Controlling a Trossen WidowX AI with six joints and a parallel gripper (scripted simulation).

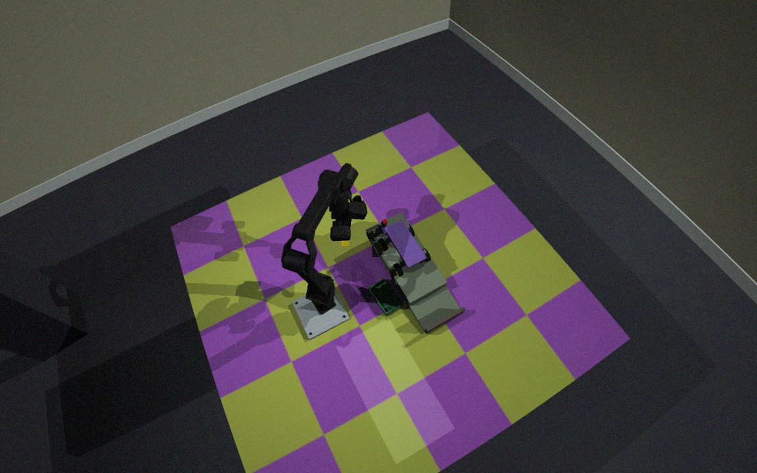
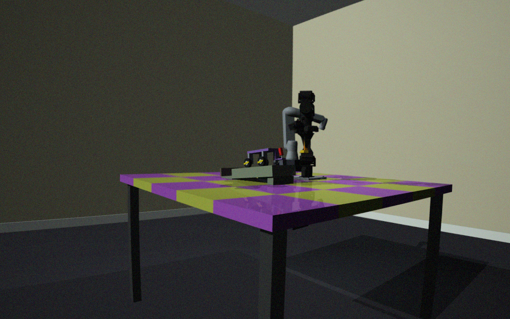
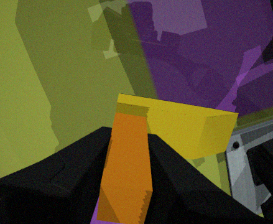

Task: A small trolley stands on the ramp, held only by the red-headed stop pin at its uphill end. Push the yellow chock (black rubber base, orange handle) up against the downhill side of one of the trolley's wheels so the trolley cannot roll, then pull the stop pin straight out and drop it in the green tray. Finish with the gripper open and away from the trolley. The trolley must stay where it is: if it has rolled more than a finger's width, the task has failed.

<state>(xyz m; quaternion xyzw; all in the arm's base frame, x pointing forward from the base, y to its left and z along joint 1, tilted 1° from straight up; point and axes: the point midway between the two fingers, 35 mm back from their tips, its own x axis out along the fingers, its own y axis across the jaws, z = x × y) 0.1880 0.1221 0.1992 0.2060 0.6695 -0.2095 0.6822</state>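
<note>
The yellow chock lies 10 mm behind my gripper tip, 20 mm to the right of it and 10 mm below it. The rest, counted from my gripper tip: green tray (230 mm to the right, 180 mm below); red-headed stop pin (130 mm ahead, 40 mm to the right, 40 mm below); purple trolley (140 mm ahead, 160 mm to the right, 60 mm below).
</note>
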